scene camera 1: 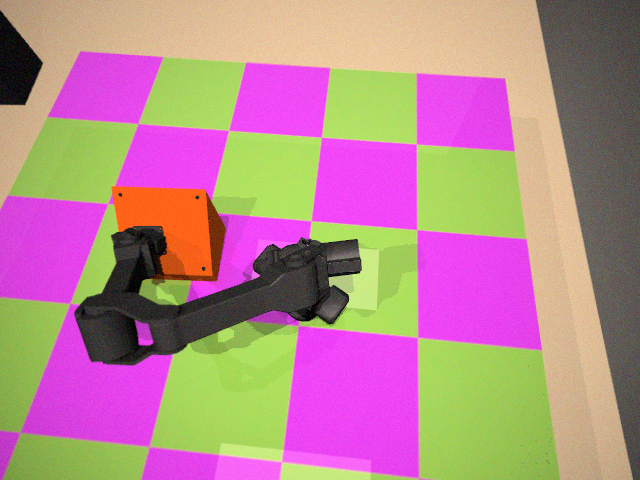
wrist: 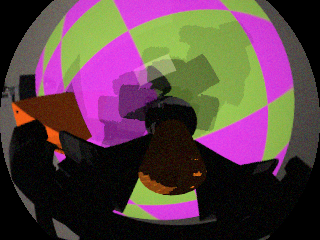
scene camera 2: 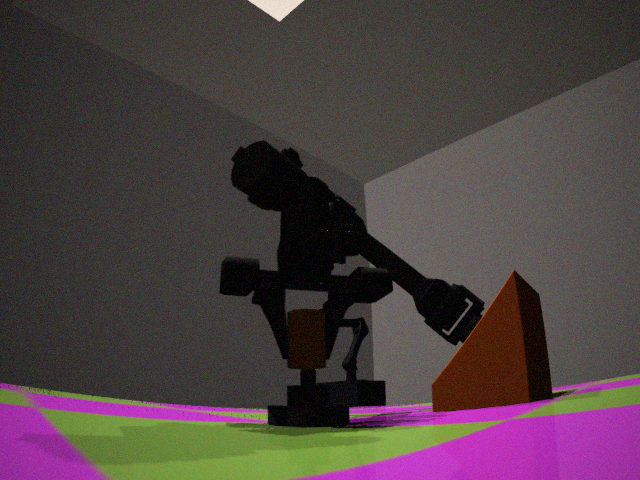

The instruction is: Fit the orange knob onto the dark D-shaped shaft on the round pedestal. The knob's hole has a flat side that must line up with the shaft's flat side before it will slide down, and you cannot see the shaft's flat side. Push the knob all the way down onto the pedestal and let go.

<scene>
My gripper carries an orange knob. I also see a dark pedestal.
My gripper shows as well in scene camera 1 and in the wrist view.
</scene>
